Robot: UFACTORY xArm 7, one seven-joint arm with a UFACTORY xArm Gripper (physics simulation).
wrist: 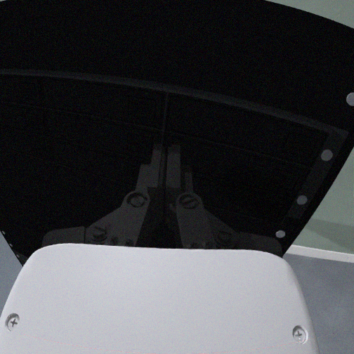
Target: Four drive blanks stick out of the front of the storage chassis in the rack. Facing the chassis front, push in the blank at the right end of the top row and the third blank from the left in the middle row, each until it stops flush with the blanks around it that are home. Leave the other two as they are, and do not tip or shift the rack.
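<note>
The storage chassis (250, 160) fills most of the wrist view as a very dark front, with faint lines across it and a thin upright seam above the fingertips. The separate drive blanks are too dark to tell apart, and I cannot tell which stick out or are flush. My gripper (166, 162) is shut and empty, its fingertips together in front of the dark chassis front, close to the seam. Whether the tips touch the front cannot be told. The white gripper housing hides the lower part of the view.
A paler edge strip (314, 177) with round light screw heads runs down the chassis's right side. A dark ledge (215, 95) curves across above the front. Beyond the right edge are a green wall (332, 210) and a grey-blue floor (330, 295); some floor also shows at lower left.
</note>
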